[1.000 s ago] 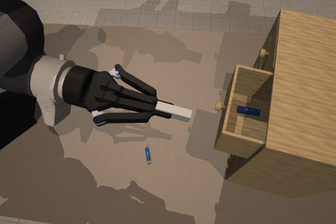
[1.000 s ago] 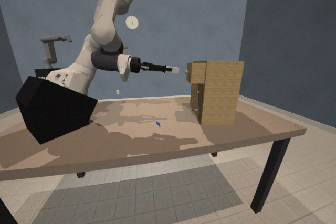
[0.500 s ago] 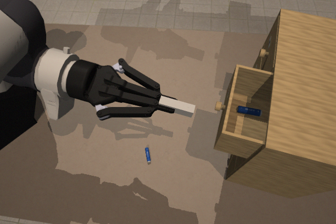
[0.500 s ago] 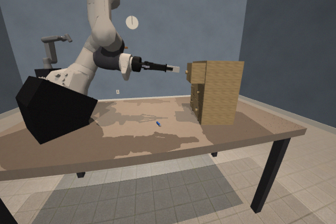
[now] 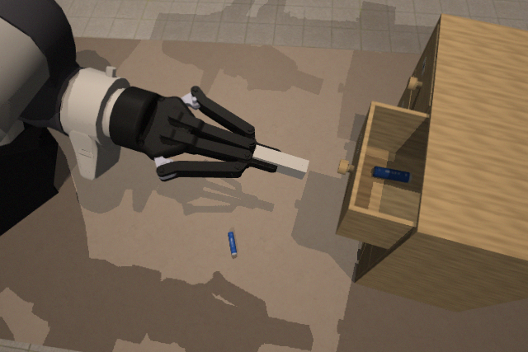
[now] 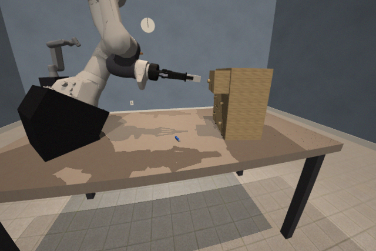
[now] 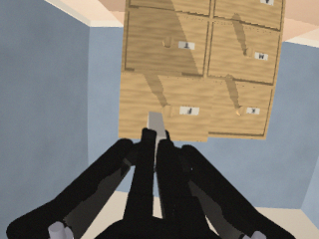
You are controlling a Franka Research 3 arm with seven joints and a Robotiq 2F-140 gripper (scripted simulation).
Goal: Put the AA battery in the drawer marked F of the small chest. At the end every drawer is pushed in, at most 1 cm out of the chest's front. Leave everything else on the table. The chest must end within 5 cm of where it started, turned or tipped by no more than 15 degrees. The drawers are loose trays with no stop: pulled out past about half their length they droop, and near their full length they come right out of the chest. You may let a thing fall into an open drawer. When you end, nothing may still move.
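My hand is 17 cm short of the drawer, 4 cm above it and 2 cm to the right of it.
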